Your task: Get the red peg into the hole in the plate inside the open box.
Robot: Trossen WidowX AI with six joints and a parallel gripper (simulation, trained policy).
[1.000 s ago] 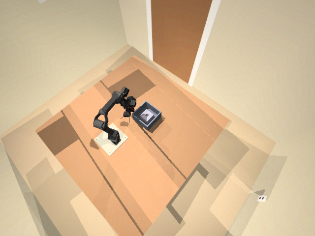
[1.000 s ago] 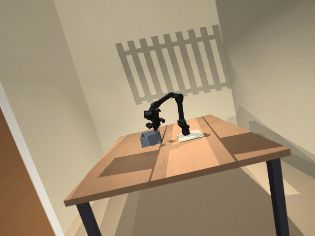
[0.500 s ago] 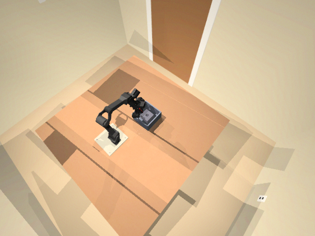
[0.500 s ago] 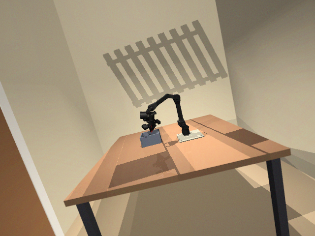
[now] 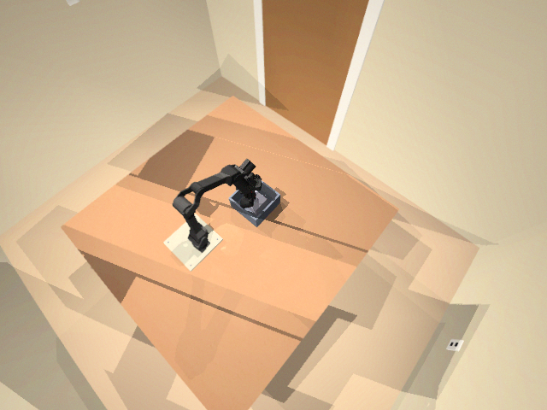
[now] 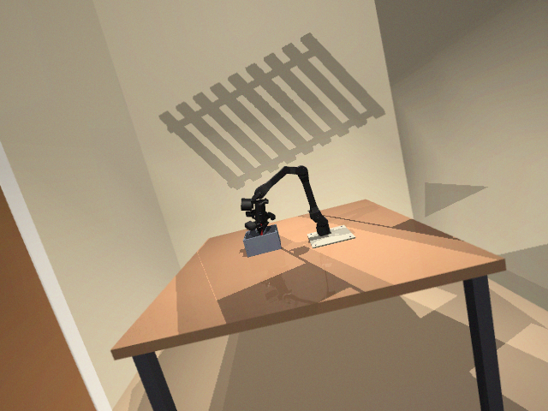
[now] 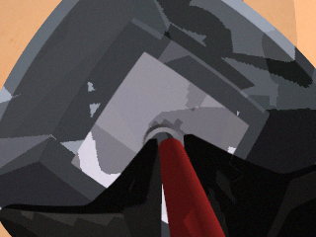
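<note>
My gripper tip is 3 cm below the red peg, 1 cm to the right of it and 1 cm past it. Round my gripper tip: grey box 6 cm below.
</note>
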